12 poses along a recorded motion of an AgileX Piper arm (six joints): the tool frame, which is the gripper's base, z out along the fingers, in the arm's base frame.
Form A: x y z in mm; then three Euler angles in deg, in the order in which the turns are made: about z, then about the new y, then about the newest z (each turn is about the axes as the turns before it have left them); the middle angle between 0 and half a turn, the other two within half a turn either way.
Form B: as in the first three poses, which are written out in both.
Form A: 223, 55, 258, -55.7, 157.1, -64.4
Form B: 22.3, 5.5, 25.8, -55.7, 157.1, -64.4
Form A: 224, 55, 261, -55.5, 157.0, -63.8
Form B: 22.4, 5.5, 26.1, -55.5, 157.0, -63.8
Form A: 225, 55, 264, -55.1, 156.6, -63.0
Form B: 22.5, 5.5, 26.4, -55.1, 156.6, -63.0
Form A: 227, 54, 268, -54.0, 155.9, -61.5
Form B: 22.7, 5.4, 26.8, -54.0, 155.9, -61.5
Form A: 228, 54, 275, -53.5, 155.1, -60.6
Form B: 22.8, 5.4, 27.5, -53.5, 155.1, -60.6
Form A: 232, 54, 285, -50.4, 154.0, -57.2
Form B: 23.2, 5.4, 28.5, -50.4, 154.0, -57.2
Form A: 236, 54, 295, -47.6, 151.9, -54.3
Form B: 23.6, 5.4, 29.5, -47.6, 151.9, -54.3
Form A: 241, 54, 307, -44.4, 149.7, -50.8
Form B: 24.1, 5.4, 30.7, -44.4, 149.7, -50.8
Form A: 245, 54, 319, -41.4, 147.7, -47.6
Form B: 24.5, 5.4, 31.9, -41.4, 147.7, -47.6
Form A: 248, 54, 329, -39.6, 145.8, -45.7
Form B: 24.8, 5.4, 32.9, -39.6, 145.8, -45.7
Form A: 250, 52, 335, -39.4, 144.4, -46.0
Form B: 25.0, 5.2, 33.5, -39.4, 144.4, -46.0
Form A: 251, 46, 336, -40.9, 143.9, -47.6
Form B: 25.1, 4.6, 33.6, -40.9, 143.9, -47.6
